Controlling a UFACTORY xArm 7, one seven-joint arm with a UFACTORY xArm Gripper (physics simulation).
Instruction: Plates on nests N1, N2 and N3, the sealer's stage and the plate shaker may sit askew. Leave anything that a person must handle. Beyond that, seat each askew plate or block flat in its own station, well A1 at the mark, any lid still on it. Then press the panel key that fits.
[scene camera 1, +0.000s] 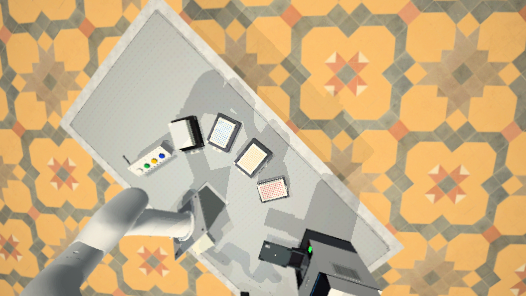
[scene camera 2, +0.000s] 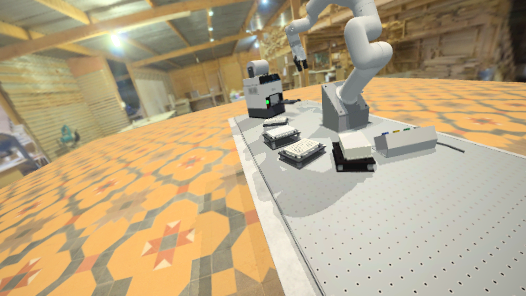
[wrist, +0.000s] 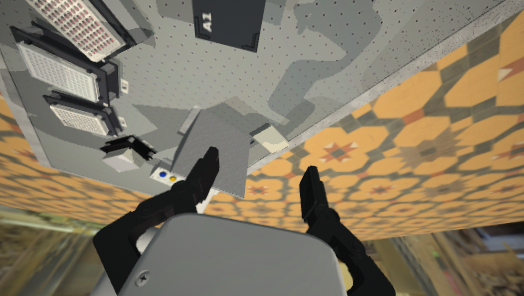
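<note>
My gripper (scene camera 2: 301, 65) (wrist: 261, 166) is open and empty, high above the bench near the sealer. The blue-well plate (scene camera 1: 223, 132) (scene camera 2: 302, 148), yellow-well plate (scene camera 1: 253, 158) (scene camera 2: 281, 132) and red-well plate (scene camera 1: 273, 190) (wrist: 80, 27) are on dark nests. Small tilts of these plates are hard to tell. A white block (scene camera 1: 183, 134) (scene camera 2: 354, 144) leans askew on the black shaker (scene camera 2: 355, 165), overhanging towards the panel. The sealer's stage (scene camera 1: 274, 253) (wrist: 227, 22) is bare, with an A1 mark. The key panel (scene camera 1: 150, 160) (scene camera 2: 407, 141) has white, green, yellow and blue keys.
The sealer (scene camera 1: 337, 265) (scene camera 2: 263, 95) shows a green light. The grey arm base (scene camera 1: 210, 202) (scene camera 2: 345, 114) stands between the panel and the sealer. A cream pad (scene camera 1: 203, 243) (wrist: 270, 138) lies beside it at the bench edge. A cable runs from the panel.
</note>
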